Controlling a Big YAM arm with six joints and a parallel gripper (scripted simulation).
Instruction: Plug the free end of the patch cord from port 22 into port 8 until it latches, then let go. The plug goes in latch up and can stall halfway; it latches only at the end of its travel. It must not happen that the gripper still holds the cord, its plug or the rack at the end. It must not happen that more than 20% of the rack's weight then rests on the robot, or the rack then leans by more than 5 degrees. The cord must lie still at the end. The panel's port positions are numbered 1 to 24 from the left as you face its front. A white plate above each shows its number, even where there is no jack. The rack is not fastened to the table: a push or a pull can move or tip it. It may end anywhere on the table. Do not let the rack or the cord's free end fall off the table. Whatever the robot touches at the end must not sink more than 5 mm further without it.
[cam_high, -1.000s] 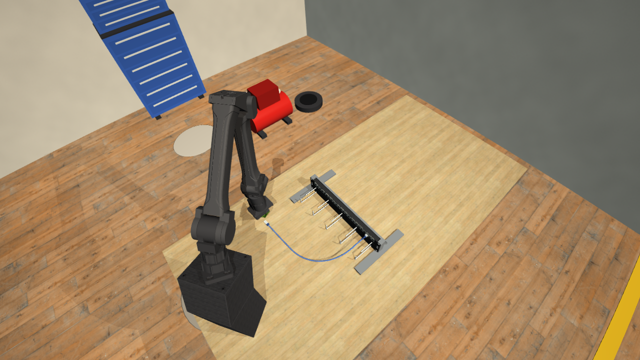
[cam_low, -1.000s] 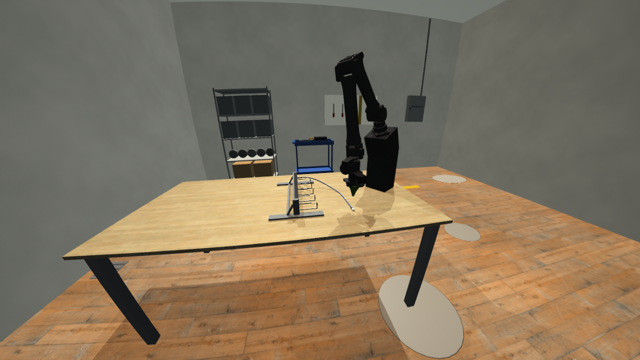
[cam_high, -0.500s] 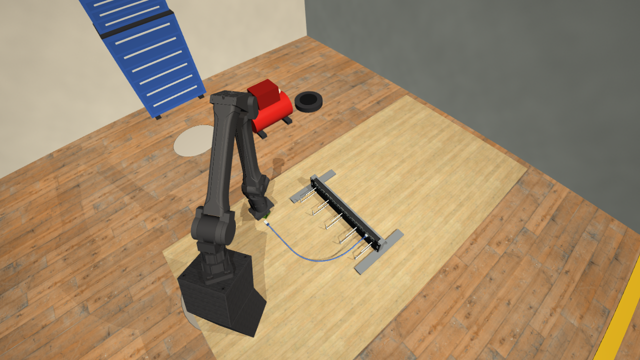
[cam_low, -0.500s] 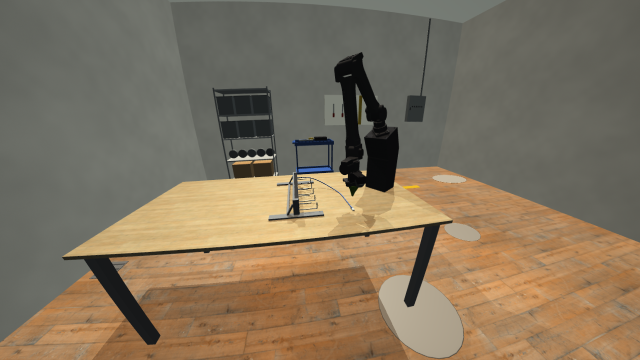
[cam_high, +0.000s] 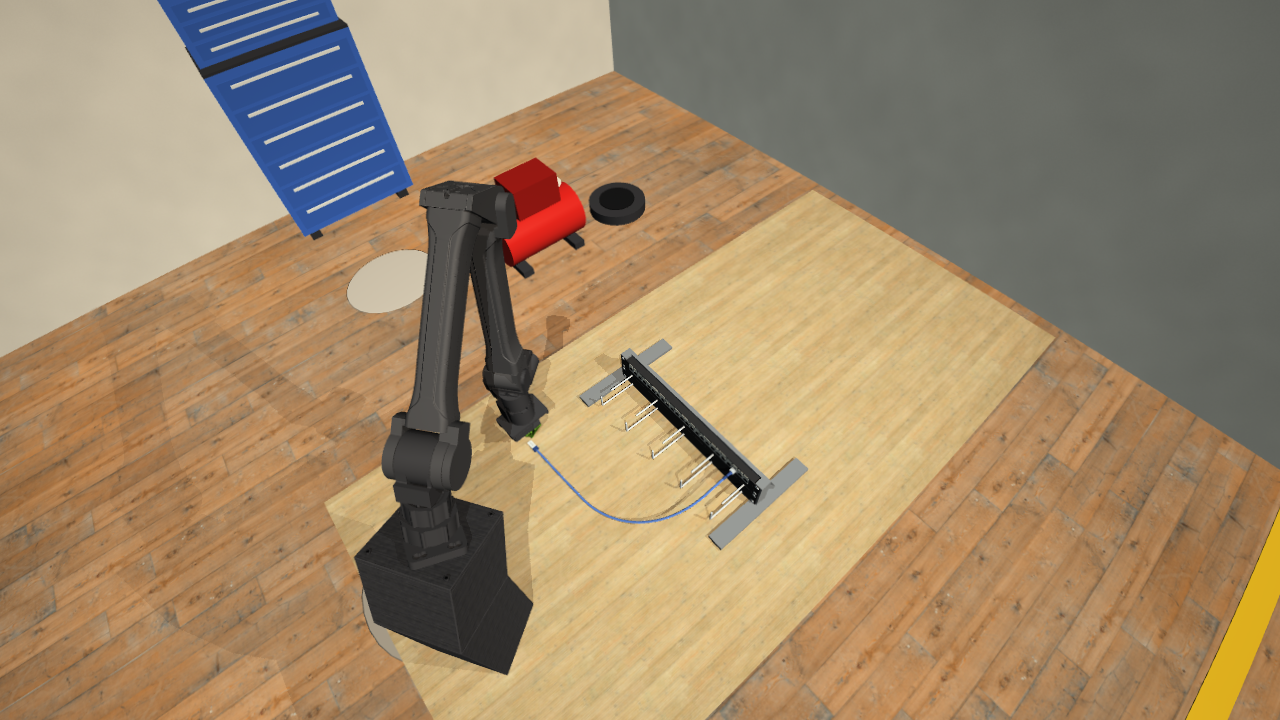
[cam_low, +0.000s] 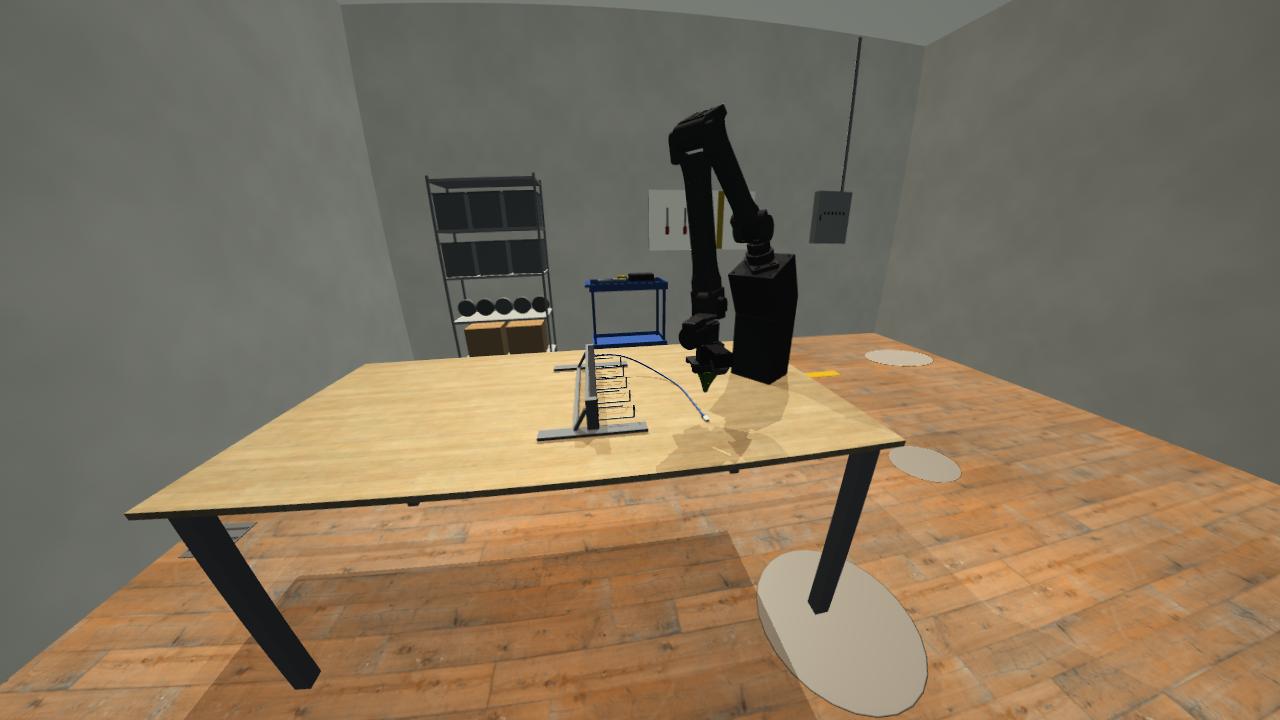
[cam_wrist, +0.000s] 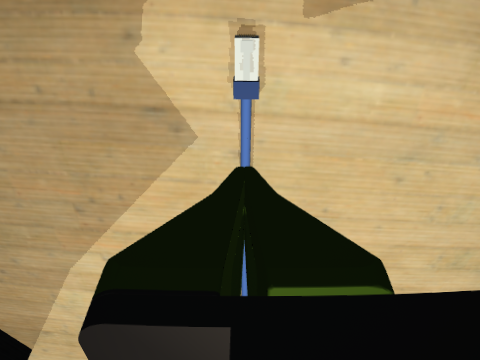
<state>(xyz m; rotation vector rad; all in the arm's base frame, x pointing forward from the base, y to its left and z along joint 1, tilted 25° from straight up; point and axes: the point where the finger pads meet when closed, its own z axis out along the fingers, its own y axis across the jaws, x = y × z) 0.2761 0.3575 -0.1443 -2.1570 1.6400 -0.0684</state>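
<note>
Right now my hand is 8 cm above the cord plug, 2 cm to the right of it and 1 cm past it.
</note>
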